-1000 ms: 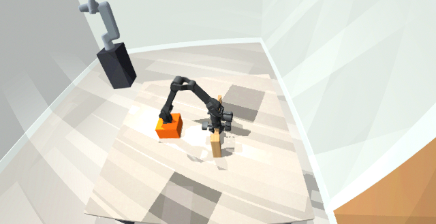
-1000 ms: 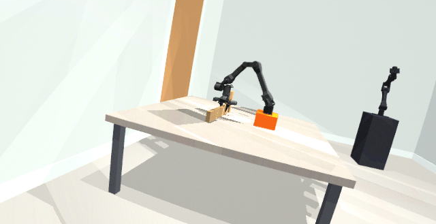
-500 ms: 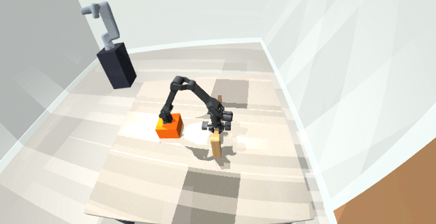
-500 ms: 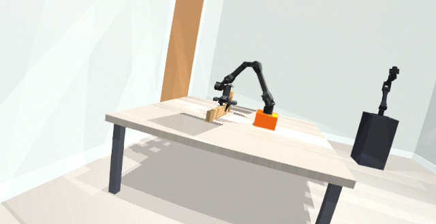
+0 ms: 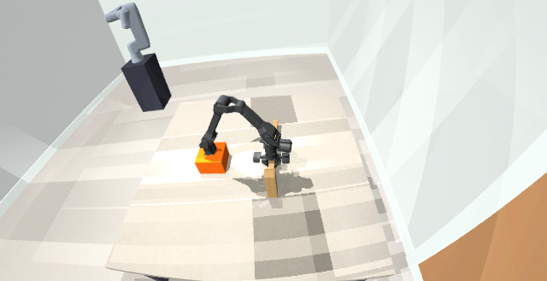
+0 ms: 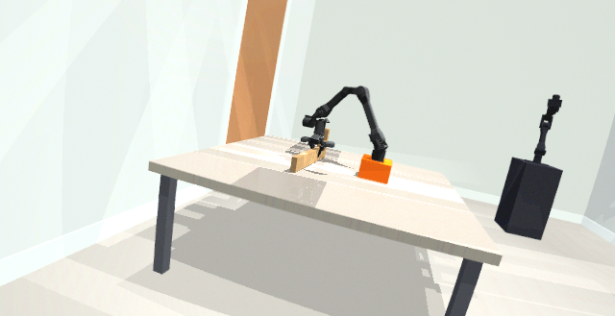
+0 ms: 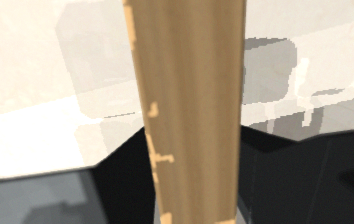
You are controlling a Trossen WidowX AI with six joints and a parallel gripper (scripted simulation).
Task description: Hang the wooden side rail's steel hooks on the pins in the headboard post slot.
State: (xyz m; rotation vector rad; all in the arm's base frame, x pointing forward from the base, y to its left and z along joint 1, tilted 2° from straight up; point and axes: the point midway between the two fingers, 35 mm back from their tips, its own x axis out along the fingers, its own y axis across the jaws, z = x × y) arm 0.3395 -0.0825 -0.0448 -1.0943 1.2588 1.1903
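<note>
My gripper tip is now 150 mm to the left of the wooden headboard post and 60 mm below it.
</note>
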